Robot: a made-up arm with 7 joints. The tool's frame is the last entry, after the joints. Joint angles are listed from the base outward. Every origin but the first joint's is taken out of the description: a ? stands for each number. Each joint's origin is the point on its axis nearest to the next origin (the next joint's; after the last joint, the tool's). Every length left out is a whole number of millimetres.
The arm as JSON. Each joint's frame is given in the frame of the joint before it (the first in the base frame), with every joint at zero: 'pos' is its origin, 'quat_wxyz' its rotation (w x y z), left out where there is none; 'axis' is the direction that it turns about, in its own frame. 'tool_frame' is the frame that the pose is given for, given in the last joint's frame.
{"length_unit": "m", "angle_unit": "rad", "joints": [
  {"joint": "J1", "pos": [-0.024, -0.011, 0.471], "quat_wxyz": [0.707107, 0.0, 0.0, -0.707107], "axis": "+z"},
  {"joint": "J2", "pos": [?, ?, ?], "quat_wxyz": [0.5, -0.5, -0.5, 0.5], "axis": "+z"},
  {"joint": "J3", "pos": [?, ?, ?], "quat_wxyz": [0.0, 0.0, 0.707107, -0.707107], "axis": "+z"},
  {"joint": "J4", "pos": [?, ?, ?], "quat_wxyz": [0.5, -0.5, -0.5, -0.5], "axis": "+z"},
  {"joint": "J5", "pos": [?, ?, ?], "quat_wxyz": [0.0, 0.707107, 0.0, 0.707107], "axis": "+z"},
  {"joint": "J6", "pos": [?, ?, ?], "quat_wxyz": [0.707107, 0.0, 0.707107, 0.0], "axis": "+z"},
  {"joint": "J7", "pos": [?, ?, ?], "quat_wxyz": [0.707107, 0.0, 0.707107, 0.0], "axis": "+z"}
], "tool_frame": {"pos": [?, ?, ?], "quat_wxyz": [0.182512, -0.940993, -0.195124, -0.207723]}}
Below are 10 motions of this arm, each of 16 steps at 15 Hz.
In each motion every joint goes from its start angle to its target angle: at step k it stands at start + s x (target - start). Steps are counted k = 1, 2, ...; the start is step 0. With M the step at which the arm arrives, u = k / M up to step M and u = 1 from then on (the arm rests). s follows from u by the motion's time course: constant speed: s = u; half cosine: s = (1 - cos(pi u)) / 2; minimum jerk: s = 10 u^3 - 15 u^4 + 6 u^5.
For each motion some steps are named. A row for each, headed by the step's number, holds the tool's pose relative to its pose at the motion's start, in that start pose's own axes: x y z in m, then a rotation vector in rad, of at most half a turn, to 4 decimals.
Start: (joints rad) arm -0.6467 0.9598 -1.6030 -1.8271 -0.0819 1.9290 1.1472
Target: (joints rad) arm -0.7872 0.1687 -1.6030 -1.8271 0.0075 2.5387 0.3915
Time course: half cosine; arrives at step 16
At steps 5, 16:
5: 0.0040 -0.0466 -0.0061 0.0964 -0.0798 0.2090
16: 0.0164 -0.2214 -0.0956 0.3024 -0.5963 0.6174

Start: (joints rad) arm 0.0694 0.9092 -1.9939 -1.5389 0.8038 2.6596 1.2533
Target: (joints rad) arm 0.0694 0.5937 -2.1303 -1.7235 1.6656 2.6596 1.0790
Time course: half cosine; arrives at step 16
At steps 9, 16:
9: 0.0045 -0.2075 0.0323 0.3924 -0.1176 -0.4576
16: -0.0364 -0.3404 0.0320 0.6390 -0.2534 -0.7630

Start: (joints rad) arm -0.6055 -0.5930 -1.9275 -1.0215 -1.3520 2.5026 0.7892
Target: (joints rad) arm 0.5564 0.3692 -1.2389 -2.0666 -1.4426 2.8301 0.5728
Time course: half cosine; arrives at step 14
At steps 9, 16:
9: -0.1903 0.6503 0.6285 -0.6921 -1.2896 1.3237
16: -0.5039 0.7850 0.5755 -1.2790 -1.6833 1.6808

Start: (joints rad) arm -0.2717 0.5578 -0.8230 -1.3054 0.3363 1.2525 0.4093
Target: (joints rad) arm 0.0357 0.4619 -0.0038 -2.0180 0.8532 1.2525 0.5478
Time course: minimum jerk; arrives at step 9
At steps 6, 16:
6: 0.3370 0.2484 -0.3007 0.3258 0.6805 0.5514
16: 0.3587 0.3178 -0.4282 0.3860 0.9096 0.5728

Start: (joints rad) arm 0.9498 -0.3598 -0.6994 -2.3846 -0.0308 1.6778 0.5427
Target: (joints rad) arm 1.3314 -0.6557 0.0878 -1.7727 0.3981 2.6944 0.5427
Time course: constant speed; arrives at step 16
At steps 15, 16:
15: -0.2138 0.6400 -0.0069 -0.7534 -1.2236 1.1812
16: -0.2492 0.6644 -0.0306 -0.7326 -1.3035 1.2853

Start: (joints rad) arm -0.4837 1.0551 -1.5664 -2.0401 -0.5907 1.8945 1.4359
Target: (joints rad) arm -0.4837 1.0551 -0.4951 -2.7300 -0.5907 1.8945 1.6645
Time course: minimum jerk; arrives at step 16
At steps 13, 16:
13: -0.2681 0.4015 -0.3629 -0.7804 0.1501 0.5986
16: -0.2845 0.4018 -0.3858 -0.8307 0.1472 0.6176

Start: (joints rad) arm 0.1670 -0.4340 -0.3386 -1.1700 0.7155 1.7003 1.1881
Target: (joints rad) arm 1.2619 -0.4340 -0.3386 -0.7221 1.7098 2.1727 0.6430
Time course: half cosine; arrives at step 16
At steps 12, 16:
12: -0.0469 0.1068 -0.0130 1.3144 -0.0713 1.0425
16: -0.0507 0.1042 -0.0124 1.5897 -0.1256 1.0771

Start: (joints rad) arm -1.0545 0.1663 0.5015 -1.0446 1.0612 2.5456 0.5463
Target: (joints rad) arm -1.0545 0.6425 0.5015 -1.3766 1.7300 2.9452 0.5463
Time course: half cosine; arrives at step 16
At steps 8, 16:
8: -0.1393 -0.2075 -0.0747 0.1113 -0.1804 -0.5435
16: -0.3544 -0.3357 -0.1445 0.0689 -0.3420 -1.1444

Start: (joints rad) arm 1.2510 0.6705 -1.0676 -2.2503 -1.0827 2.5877 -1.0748
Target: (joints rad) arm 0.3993 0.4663 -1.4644 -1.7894 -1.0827 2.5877 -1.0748
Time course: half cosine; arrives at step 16
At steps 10, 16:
10: 0.2460 0.3237 -0.1560 0.5540 -0.4744 -0.3200
16: 0.4011 0.4696 -0.1109 0.8556 -0.6764 -0.3554

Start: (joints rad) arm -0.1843 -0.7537 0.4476 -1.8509 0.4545 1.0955 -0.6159
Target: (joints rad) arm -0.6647 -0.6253 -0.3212 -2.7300 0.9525 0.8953 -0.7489
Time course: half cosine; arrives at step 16
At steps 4, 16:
4: -0.0853 -0.0088 -0.0765 0.0953 -0.2287 -0.0368
16: -0.1781 0.1779 -0.6029 -0.0724 -1.6892 -0.2625

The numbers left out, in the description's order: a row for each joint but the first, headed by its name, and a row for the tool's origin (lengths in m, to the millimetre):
J2: -0.028 0.01 0.0
J3: -0.009 -0.191 0.0
J4: -0.095 0.048 0.0
J5: 0.428 0.11 0.0
J6: 0.006 -0.027 0.0
J7: 0.028 0.07 0.0
tool: 0.022 -0.029 0.0

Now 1 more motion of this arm.
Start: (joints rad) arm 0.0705 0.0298 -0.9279 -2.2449 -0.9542 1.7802 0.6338
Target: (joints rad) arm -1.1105 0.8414 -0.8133 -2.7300 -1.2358 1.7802 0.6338
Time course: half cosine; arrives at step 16
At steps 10, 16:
10: 0.1353 0.1274 -0.4851 0.5403 0.8386 0.4477
16: 0.1046 0.3356 -0.5940 0.7916 1.0220 0.8783

